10 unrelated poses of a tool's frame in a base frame.
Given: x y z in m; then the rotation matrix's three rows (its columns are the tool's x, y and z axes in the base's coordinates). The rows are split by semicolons.
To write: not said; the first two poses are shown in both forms.
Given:
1: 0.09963 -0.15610 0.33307; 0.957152 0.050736 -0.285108; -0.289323 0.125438 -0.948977; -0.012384 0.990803 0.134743
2: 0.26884 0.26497 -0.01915; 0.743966 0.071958 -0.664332; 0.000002 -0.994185 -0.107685; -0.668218 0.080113 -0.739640
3: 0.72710 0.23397 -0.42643; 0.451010 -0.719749 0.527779; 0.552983 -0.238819 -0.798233; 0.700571 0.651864 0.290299
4: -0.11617 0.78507 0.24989; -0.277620 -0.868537 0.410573; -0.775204 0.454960 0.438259; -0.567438 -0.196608 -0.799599
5: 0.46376 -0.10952 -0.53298; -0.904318 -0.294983 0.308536; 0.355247 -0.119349 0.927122; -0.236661 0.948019 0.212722
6: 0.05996 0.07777 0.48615; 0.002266 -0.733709 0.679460; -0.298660 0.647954 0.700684; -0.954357 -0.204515 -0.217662
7: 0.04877 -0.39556 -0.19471; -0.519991 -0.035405 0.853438; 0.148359 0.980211 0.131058; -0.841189 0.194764 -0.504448
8: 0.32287 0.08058 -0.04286; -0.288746 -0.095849 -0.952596; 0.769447 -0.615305 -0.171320; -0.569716 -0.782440 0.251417
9: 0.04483 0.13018 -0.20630; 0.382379 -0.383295 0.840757; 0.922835 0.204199 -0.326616; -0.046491 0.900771 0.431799
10: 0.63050 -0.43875 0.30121; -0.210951 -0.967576 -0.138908; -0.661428 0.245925 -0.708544; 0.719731 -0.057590 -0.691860
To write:
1: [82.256 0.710 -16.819 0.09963 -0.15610 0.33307]
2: [173.818 41.930 0.000 0.26884 0.26497 -0.01915]
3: [65.995 -44.473 50.799 0.72710 0.23397 -0.42643]
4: [-166.186 34.572 -109.704 -0.11617 0.78507 0.24989]
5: [77.353 13.690 158.553 0.46376 -0.10952 -0.53298]
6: [-136.784 72.622 -89.565 0.05996 0.07777 0.48615]
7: [158.889 57.266 164.076 0.04877 -0.39556 -0.19471]
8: [-72.187 34.730 110.569 0.32287 0.08058 -0.04286]
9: [64.389 2.665 67.493 0.04483 0.13018 -0.20630]
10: [-175.242 -46.032 -107.689 0.63050 -0.43875 0.30121]
